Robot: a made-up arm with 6 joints. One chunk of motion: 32 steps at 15 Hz.
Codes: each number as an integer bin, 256 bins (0 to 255) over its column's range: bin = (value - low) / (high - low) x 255, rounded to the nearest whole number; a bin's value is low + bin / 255 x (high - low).
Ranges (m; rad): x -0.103..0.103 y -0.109..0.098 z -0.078..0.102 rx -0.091..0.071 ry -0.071..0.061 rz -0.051..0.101
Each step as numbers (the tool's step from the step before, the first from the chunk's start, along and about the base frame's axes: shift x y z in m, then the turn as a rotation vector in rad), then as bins.
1 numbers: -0.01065 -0.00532 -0.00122 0.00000 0.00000 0.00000
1 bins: 114 128 109 143 137 86
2 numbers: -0.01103 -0.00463 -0.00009 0.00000 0.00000 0.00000
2 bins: 114 129 110 143 137 86
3 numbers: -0.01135 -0.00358 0.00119 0.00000 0.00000 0.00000
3 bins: 113 130 112 143 137 86
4 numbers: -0.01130 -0.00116 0.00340 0.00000 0.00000 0.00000
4 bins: 114 133 115 143 137 86
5 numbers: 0.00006 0.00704 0.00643 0.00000 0.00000 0.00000
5 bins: 128 143 120 143 137 86
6 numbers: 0.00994 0.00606 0.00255 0.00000 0.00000 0.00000
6 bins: 140 142 114 143 137 86
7 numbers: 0.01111 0.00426 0.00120 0.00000 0.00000 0.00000
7 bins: 141 140 112 143 137 86
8 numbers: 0.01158 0.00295 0.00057 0.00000 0.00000 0.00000
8 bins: 142 138 111 143 137 86
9 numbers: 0.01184 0.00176 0.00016 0.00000 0.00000 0.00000
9 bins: 142 136 111 143 137 86
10 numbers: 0.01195 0.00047 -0.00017 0.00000 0.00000 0.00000
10 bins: 142 135 110 143 137 86
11 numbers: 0.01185 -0.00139 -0.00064 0.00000 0.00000 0.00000
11 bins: 142 133 110 143 137 86
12 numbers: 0.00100 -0.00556 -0.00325 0.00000 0.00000 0.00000
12 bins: 129 127 106 143 137 86
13 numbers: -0.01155 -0.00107 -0.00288 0.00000 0.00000 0.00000
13 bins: 113 133 106 143 137 86
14 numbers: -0.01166 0.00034 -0.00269 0.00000 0.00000 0.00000
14 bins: 113 135 107 143 137 86
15 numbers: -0.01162 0.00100 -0.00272 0.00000 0.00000 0.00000
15 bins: 113 136 107 143 137 86
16 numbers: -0.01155 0.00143 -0.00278 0.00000 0.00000 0.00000
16 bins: 113 136 107 143 137 86
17 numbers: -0.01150 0.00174 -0.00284 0.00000 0.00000 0.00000
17 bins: 113 136 106 143 137 86
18 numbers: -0.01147 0.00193 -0.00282 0.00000 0.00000 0.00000
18 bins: 113 137 107 143 137 86
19 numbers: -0.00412 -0.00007 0.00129 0.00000 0.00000 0.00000
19 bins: 122 134 112 143 137 86
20 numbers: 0.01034 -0.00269 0.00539 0.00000 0.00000 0.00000
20 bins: 140 131 118 143 137 86
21 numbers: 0.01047 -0.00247 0.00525 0.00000 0.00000 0.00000
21 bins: 140 131 118 143 137 86
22 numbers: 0.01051 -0.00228 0.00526 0.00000 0.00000 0.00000
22 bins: 141 131 118 143 137 86
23 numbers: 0.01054 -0.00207 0.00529 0.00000 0.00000 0.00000
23 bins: 141 132 118 143 137 86
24 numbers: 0.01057 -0.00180 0.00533 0.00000 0.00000 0.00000
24 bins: 141 132 118 143 137 86
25 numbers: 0.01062 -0.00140 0.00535 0.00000 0.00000 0.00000
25 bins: 141 133 118 143 137 86
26 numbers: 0.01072 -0.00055 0.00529 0.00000 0.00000 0.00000
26 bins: 141 134 118 143 137 86
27 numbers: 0.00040 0.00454 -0.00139 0.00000 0.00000 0.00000
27 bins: 128 140 109 143 137 86
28 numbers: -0.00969 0.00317 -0.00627 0.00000 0.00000 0.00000
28 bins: 116 138 102 143 137 86
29 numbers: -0.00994 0.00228 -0.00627 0.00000 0.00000 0.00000
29 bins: 115 137 102 143 137 86
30 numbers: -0.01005 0.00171 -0.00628 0.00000 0.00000 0.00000
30 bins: 115 136 102 143 137 86
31 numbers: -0.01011 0.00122 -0.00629 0.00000 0.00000 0.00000
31 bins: 115 136 102 143 137 86
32 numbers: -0.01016 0.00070 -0.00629 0.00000 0.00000 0.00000
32 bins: 115 135 102 143 137 86
